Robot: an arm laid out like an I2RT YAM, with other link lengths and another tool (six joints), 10 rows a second.
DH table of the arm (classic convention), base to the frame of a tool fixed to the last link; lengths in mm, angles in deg. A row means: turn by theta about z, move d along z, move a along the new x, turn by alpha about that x. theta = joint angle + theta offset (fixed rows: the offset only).
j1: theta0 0; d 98.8; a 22.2; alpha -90
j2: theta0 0; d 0; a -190.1; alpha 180
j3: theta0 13.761; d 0; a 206.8; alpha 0
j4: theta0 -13.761; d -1.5; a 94; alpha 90
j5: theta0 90; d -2.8; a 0; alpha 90
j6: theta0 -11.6; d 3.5; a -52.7; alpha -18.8
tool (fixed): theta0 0; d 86.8; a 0; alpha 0
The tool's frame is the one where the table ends.
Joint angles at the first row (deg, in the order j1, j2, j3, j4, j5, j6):
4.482, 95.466, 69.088, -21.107, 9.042, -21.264
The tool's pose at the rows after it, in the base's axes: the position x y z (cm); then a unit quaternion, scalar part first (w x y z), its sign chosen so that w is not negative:
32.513 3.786 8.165 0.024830 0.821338 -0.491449 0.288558
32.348 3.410 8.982 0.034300 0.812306 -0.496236 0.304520
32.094 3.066 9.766 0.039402 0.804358 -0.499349 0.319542
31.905 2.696 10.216 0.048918 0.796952 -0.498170 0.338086
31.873 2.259 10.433 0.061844 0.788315 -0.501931 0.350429
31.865 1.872 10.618 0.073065 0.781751 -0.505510 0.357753
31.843 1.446 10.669 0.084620 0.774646 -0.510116 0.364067
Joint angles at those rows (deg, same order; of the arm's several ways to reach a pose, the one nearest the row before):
4.394, 93.348, 68.466, -21.440, 11.150, -21.970
4.394, 91.331, 68.205, -21.971, 13.260, -22.323
4.307, 89.044, 67.502, -22.149, 14.760, -22.763
4.395, 87.109, 66.184, -21.184, 16.692, -23.901
4.307, 86.310, 65.654, -20.656, 18.797, -24.518
4.130, 85.960, 65.655, -20.655, 20.384, -24.959
3.867, 85.695, 65.390, -20.390, 21.967, -25.312

